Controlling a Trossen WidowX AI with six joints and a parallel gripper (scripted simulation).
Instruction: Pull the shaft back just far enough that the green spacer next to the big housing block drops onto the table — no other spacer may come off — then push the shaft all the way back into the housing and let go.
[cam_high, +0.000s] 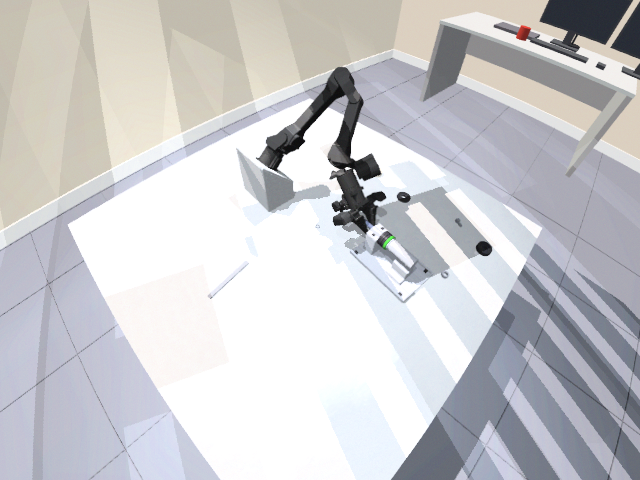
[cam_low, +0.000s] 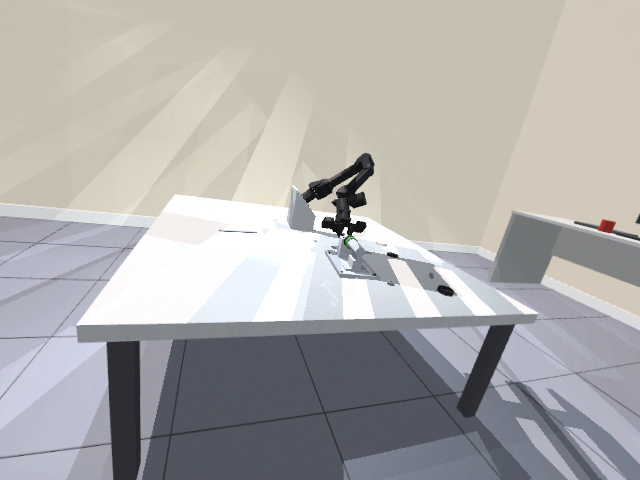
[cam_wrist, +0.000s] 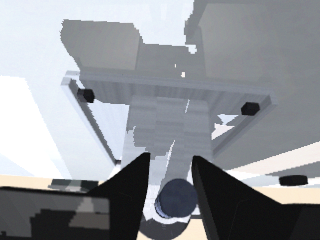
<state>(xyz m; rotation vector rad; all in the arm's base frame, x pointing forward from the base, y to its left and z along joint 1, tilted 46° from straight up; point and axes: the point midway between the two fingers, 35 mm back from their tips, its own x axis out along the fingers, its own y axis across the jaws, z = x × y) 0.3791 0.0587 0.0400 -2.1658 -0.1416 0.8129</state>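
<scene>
Right now my gripper tip is 3 cm short of the shaft, 2 cm below it and 1 cm to the left of it. Also, from my gripper tip: green spacer: 7 cm ahead, 2 cm above, 1 cm to the right; black spacer: 6 cm ahead, 2 cm above, 1 cm to the right; thin white rod: 40 cm to the right, 23 cm behind, 5 cm below.
</scene>
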